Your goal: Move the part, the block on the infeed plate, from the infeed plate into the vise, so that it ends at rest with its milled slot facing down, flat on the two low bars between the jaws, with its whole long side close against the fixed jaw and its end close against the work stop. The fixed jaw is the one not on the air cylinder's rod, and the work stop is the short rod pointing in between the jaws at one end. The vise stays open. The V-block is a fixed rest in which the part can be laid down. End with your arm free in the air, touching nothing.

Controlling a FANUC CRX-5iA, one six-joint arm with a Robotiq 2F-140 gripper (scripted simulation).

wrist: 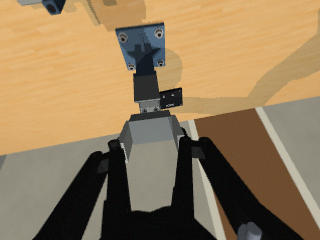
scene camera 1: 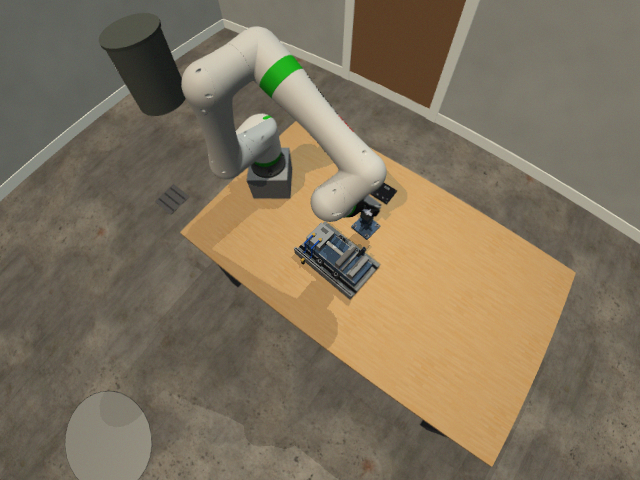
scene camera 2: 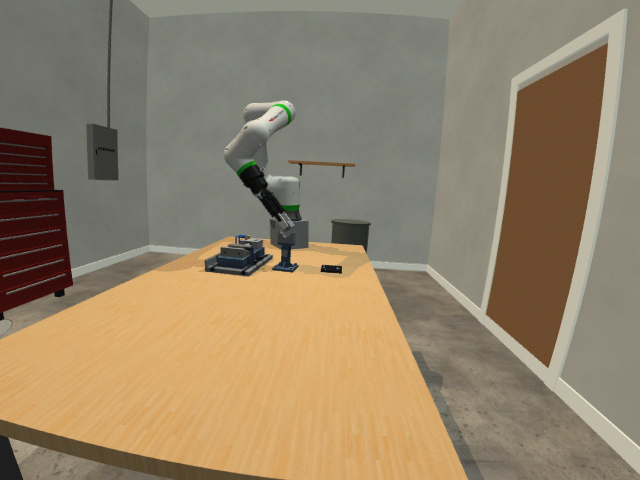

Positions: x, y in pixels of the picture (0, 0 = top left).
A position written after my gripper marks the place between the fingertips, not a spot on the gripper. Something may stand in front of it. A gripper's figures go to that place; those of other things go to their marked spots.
Labels:
My gripper (wrist: 151, 125): 0.22 m from the lens. A part (wrist: 149, 127) is 0.20 m from the lens.

